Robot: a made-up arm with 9 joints. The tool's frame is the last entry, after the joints. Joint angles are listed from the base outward.
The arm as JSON. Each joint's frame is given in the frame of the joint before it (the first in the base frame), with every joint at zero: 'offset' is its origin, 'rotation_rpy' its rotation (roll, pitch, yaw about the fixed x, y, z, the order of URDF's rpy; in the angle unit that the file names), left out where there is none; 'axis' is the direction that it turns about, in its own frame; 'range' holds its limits. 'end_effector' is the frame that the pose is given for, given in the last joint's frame.
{
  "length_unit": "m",
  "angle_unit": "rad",
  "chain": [
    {
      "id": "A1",
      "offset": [
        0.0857,
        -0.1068,
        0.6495
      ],
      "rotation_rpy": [
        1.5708,
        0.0,
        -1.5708
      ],
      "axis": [
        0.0,
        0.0,
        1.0
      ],
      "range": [
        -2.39,
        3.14
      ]
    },
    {
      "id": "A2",
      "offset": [
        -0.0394,
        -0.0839,
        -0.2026
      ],
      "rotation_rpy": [
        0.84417,
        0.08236,
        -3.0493
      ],
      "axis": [
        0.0,
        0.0,
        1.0
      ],
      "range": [
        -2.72,
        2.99
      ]
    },
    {
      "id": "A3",
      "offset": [
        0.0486,
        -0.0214,
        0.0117
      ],
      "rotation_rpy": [
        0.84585,
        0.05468,
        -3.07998
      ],
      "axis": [
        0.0,
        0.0,
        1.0
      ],
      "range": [
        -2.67,
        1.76
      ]
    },
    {
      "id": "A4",
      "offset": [
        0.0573,
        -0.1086,
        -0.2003
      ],
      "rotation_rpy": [
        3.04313,
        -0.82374,
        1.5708
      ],
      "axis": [
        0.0,
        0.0,
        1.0
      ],
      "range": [
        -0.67,
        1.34
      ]
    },
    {
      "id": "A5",
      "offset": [
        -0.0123,
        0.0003,
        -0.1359
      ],
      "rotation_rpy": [
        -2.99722,
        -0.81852,
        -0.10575
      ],
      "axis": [
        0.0,
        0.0,
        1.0
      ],
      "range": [
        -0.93,
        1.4
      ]
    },
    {
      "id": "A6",
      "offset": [
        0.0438,
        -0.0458,
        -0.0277
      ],
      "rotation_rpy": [
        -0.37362,
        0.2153,
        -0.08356
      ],
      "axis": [
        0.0,
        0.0,
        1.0
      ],
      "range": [
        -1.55,
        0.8
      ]
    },
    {
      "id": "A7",
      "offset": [
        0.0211,
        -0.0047,
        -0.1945
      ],
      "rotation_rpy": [
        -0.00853,
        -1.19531,
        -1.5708
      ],
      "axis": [
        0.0,
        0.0,
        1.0
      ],
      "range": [
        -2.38,
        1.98
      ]
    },
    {
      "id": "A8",
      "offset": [
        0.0,
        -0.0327,
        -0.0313
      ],
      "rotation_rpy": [
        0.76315,
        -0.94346,
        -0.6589
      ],
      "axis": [
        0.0,
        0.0,
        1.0
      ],
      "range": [
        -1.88,
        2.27
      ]
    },
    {
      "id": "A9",
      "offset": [
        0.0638,
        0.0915,
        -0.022
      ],
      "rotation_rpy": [
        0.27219,
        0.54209,
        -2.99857
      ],
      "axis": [
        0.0,
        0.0,
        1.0
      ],
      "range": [
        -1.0,
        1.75
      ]
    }
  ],
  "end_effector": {
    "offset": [
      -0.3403,
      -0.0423,
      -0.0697
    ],
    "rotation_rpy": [
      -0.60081,
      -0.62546,
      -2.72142
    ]
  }
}
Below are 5 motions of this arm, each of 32 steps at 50 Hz.
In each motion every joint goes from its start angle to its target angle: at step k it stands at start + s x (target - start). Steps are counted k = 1, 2, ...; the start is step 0. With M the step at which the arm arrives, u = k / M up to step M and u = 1 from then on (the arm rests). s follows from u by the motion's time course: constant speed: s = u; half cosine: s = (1 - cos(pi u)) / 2; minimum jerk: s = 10 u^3 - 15 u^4 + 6 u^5.
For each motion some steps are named. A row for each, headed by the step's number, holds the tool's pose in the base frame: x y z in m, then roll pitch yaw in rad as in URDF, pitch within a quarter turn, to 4 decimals.
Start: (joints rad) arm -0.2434 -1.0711 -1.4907 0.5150 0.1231 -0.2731 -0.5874 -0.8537 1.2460
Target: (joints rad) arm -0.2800 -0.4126 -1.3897 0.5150 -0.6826 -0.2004 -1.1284 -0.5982 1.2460
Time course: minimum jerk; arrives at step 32
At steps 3, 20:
3: 0.3993 -0.0710 0.8594 -2.8382 0.1967 -2.8593
20: 0.3594 -0.0208 0.7835 -3.0169 0.6047 -2.6808

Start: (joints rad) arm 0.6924 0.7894 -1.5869 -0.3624 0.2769 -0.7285 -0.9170 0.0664 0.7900
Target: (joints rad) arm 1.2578 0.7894 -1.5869 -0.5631 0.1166 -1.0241 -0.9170 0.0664 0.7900
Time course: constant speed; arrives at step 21
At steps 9, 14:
9: 0.3316 0.0413 0.4382 0.7775 -1.2706 0.9746
14: 0.3381 0.0056 0.4308 0.4790 -1.2042 1.1983

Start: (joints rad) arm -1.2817 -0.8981 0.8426 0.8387 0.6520 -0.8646 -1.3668 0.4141 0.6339
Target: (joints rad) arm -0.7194 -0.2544 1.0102 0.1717 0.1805 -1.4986 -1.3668 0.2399 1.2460
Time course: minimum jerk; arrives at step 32
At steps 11, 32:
11: 0.2294 -0.0054 0.6483 -2.6251 -0.2303 -2.3922
32: 0.2318 -0.0249 0.5224 -1.8897 -0.1037 -2.7599

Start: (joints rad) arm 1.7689 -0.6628 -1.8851 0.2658 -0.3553 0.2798 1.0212 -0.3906 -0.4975
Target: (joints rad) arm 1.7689 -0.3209 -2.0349 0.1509 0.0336 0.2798 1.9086 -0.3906 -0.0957
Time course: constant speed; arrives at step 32
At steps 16, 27, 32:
16: 0.3467 -0.0698 0.5774 1.6641 0.2199 2.0929
27: 0.4001 -0.0215 0.6585 2.1701 0.2329 2.1094
32: 0.4416 0.0117 0.6769 2.4023 0.2429 2.1025

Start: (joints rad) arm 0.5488 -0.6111 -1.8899 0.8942 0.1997 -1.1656 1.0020 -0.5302 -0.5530
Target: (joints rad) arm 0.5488 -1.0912 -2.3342 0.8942 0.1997 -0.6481 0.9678 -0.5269 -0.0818
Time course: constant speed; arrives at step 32
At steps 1, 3, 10, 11, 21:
1: 0.3303 0.0457 0.5819 -1.3992 -0.4432 -2.6065
3: 0.3300 0.0407 0.5850 -1.4014 -0.4037 -2.6111
10: 0.3281 0.0222 0.5942 -1.4068 -0.2674 -2.6313
11: 0.3277 0.0194 0.5954 -1.4074 -0.2482 -2.6346
21: 0.3221 -0.0089 0.6035 -1.4122 -0.0600 -2.6737

